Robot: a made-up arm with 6 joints.
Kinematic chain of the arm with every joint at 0, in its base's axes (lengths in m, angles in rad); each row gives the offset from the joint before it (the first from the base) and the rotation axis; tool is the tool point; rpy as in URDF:
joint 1: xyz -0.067 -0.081 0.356 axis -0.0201 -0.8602 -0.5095
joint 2: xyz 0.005 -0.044 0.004 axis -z
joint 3: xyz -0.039 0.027 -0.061 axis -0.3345 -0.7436 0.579
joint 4: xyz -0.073 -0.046 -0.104 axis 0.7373 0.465 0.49
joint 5: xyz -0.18 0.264 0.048 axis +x
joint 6: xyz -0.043 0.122 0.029 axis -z
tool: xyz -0.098 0.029 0.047 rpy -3.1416 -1.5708 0
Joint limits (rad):
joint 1: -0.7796..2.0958
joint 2: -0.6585..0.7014
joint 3: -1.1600..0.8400
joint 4: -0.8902..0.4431
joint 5: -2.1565..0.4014
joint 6: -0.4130..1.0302
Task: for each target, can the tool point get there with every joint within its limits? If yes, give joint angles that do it. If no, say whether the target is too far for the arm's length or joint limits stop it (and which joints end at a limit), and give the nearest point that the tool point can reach.
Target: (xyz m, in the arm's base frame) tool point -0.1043 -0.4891 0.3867
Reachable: no: joint limits stop it (at a limit: joint 1, joint 2, joint 3, joint 4, joint 5, joint 6) | nearest point -0.2800 -0.5863 0.4094 | short by 0.202 m
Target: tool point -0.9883 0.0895 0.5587
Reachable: no: too far | nearest point -0.6791 0.0263 0.4557 | short by 0.332 m
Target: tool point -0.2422 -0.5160 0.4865
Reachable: no: joint limits stop it (at a limit: joint 1, joint 2, joint 4, joint 5, joint 6) | nearest point -0.2848 -0.5562 0.5042 | short by 0.061 m
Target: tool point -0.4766 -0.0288 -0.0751
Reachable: yes | joints -0.0942 -0.1419 0.4936 -0.1012 -1.6176 -0.1038
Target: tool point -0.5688 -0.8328 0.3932
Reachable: no: too far | nearest point -0.4450 -0.5765 0.3736 | short by 0.285 m
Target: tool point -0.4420 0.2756 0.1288
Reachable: yes | joints -0.0746 0.0716 -0.3165 -0.2286 -1.7446 0.0618
